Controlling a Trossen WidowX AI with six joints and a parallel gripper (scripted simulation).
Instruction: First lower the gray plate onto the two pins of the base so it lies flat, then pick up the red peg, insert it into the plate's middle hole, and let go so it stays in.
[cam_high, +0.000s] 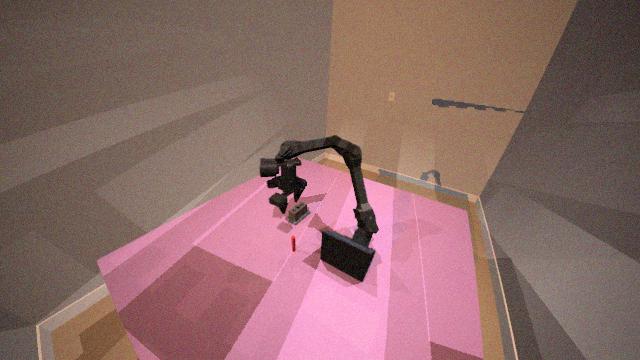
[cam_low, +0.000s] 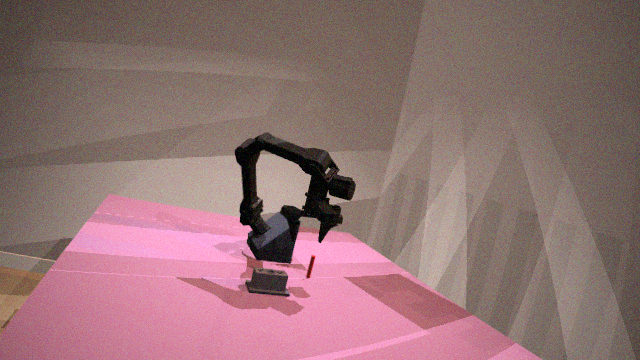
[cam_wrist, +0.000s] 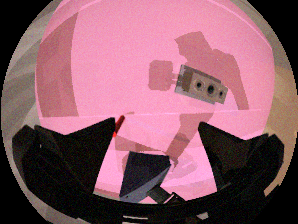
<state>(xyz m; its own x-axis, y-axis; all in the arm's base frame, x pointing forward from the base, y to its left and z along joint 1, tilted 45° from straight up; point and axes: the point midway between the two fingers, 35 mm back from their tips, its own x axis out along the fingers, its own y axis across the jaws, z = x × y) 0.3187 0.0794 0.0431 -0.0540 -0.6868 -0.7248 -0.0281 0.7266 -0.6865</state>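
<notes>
The red peg is 11 cm below my gripper tip, 8 cm to the left of it and 7 cm behind it. The rest, counted from my gripper tip: thick gray plate 11 cm to the right, 10 cm below, 4 cm ahead; then flat gray base 14 cm below, 11 cm to the right, 4 cm ahead.
</notes>
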